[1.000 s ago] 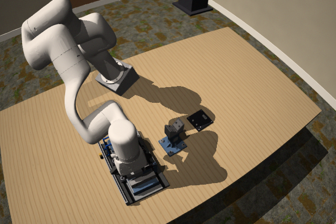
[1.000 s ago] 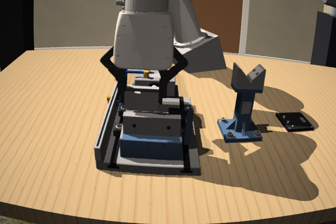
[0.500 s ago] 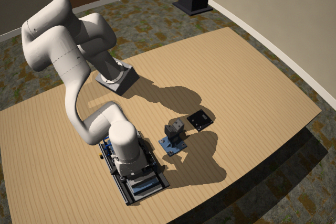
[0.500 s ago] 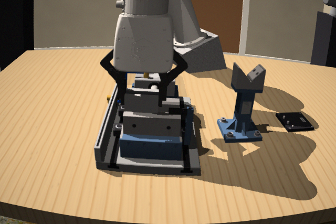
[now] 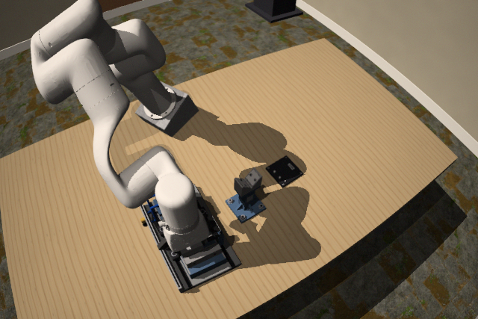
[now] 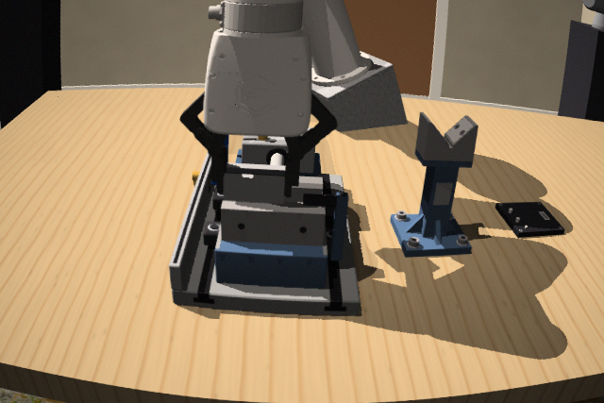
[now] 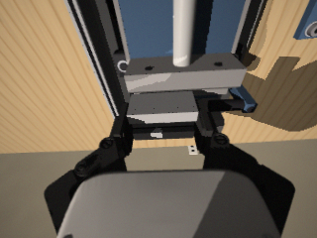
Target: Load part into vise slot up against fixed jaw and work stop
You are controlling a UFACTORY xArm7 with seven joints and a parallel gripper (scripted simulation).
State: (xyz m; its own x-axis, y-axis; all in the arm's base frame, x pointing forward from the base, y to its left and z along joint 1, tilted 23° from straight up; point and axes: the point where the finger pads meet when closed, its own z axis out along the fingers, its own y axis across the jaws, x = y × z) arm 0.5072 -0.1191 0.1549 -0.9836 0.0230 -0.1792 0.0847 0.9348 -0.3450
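Right now my hand is 4 cm above the fixed jaw, 3 cm short of it and 2 cm to the right of it. From my hand the other things lie so: work stop: 7 cm to the left, 2 cm below, 1 cm ahead; then part: right at my hand; then moving jaw: 4 cm below, 3 cm behind, 2 cm to the left.
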